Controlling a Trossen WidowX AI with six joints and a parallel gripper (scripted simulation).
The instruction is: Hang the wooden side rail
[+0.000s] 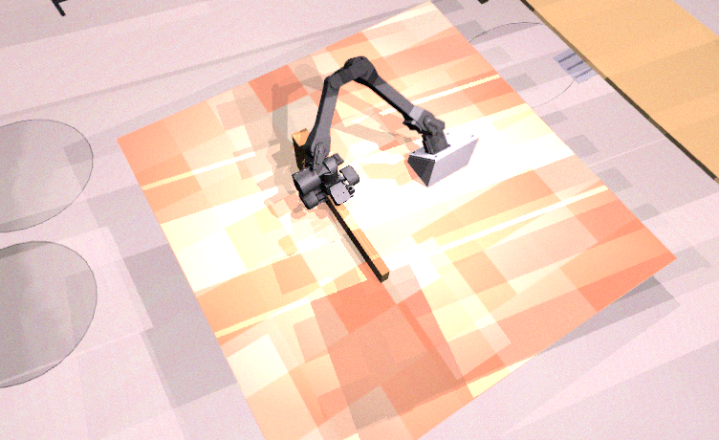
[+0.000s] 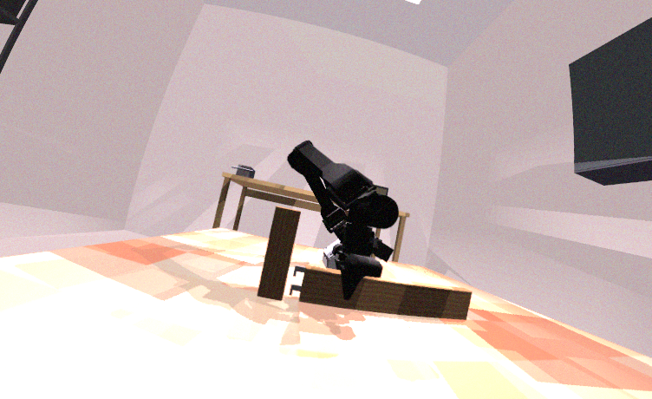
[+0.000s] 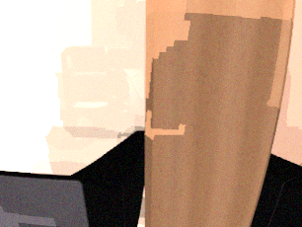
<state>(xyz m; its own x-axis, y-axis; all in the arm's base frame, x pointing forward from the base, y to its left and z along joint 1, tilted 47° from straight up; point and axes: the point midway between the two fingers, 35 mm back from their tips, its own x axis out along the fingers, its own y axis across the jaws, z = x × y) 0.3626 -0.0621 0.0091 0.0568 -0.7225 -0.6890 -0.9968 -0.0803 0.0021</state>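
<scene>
The headboard post lies 150 mm to the right of my gripper tip, 70 mm above it and 10 mm ahead of it.
</scene>
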